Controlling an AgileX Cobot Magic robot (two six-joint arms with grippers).
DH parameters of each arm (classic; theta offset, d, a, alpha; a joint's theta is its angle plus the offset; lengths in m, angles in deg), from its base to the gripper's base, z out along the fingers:
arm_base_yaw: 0 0.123 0 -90
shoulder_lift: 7.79 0 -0.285 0
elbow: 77.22 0 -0.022 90
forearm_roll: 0 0.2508 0 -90
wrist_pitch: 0 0 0.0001 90
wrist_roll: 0 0.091 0 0
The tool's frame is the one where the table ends.
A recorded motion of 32 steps. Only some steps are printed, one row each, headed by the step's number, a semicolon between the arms.
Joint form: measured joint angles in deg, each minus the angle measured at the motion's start. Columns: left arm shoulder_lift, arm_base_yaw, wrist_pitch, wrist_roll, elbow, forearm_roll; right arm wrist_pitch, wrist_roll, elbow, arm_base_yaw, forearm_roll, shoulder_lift.
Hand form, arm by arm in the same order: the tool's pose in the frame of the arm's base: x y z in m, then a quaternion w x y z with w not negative. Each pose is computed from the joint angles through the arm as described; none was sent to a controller.
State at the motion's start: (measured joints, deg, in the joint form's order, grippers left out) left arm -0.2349 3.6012 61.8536 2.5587 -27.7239 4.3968; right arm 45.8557 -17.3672 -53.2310 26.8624 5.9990 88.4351
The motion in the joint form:
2: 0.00 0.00 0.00 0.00 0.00 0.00; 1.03 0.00 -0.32 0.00 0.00 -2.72
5: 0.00 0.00 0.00 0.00 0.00 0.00; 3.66 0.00 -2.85 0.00 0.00 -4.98
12: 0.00 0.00 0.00 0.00 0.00 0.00; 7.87 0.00 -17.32 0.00 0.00 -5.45
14: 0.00 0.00 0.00 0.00 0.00 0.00; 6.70 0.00 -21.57 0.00 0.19 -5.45
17: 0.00 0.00 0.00 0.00 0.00 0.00; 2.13 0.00 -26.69 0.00 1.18 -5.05
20: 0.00 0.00 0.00 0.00 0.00 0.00; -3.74 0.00 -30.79 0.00 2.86 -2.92
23: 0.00 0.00 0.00 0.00 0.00 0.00; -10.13 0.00 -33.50 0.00 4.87 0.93
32: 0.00 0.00 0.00 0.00 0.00 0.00; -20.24 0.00 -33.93 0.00 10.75 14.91
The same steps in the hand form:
2: -0.0049 0.0059 0.2715 0.50509 -0.00944 0.86052 0.06556; 0.2428 0.1308 0.2253 0.13445 -0.34441 0.92757 0.05410
5: -0.0049 0.0059 0.2715 0.50509 -0.00944 0.86052 0.06556; 0.2419 0.1306 0.2466 0.15285 -0.34599 0.92392 0.05750
12: -0.0049 0.0059 0.2715 0.50509 -0.00944 0.86052 0.06556; 0.2635 0.1421 0.3179 0.24373 -0.34606 0.90337 0.06897
14: -0.0049 0.0059 0.2715 0.50509 -0.00944 0.86052 0.06556; 0.2700 0.1455 0.3411 0.28883 -0.34188 0.89112 0.07479
17: -0.0049 0.0059 0.2715 0.50509 -0.00944 0.86052 0.06556; 0.2804 0.1515 0.3711 0.36402 -0.32886 0.86683 0.08918
20: -0.0049 0.0059 0.2715 0.50509 -0.00944 0.86052 0.06556; 0.2959 0.1604 0.3886 0.42481 -0.31121 0.84334 0.10704
23: -0.0049 0.0059 0.2715 0.50509 -0.00944 0.86052 0.06556; 0.3176 0.1721 0.3889 0.46352 -0.29152 0.82753 0.12394
32: -0.0049 0.0059 0.2715 0.50509 -0.00944 0.86052 0.06556; 0.3751 0.2027 0.3088 0.43186 -0.25036 0.85317 0.15136

